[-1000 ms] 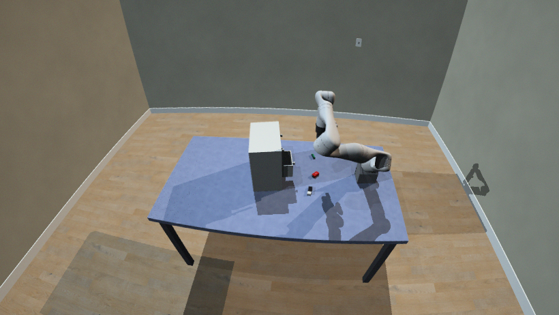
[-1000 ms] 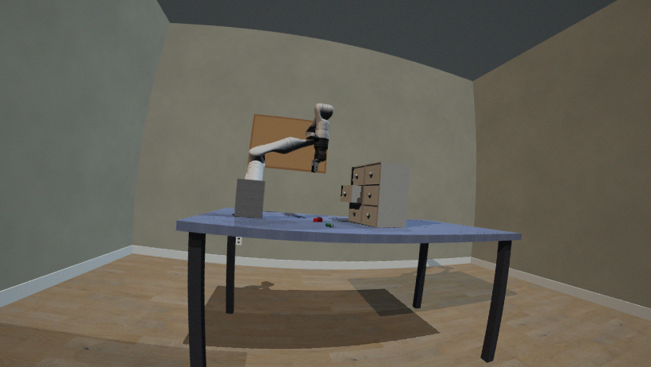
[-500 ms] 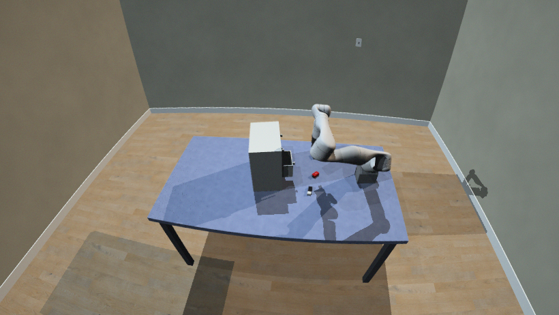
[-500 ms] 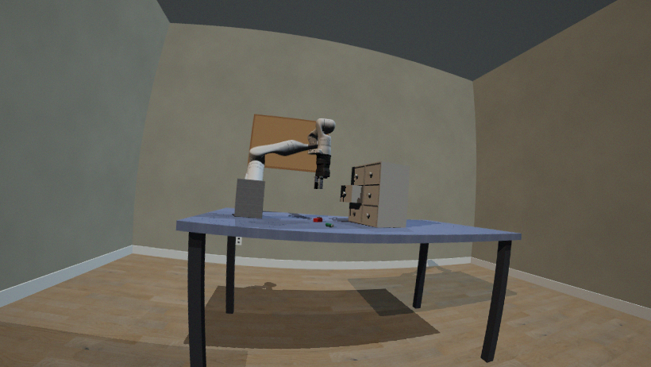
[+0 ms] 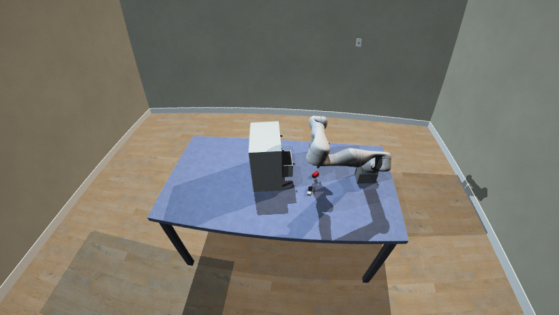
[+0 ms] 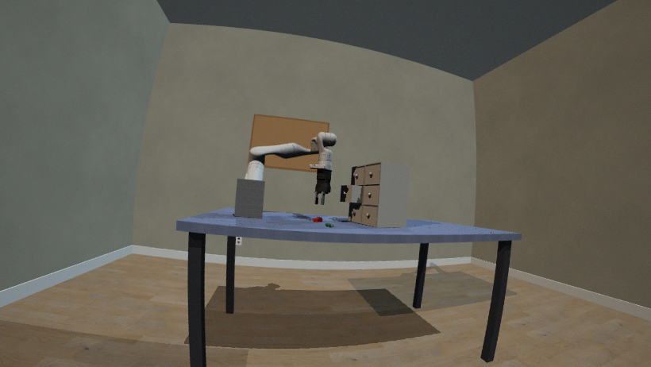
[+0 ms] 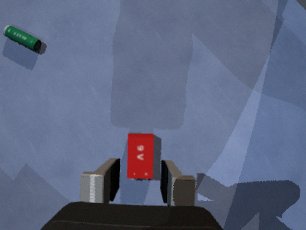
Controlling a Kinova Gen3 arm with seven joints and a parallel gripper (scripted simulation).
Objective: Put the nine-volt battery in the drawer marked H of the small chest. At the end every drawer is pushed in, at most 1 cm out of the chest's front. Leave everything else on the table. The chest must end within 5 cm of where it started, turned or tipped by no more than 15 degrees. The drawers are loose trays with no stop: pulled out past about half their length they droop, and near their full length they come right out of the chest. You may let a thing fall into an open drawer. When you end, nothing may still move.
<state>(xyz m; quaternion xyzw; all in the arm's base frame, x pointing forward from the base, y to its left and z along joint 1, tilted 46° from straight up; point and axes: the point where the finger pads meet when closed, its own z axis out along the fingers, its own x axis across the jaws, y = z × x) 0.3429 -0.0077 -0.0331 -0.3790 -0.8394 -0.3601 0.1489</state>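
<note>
Now: the nine-volt battery 10 cm below my hand and 1 cm ahead of it.
</note>
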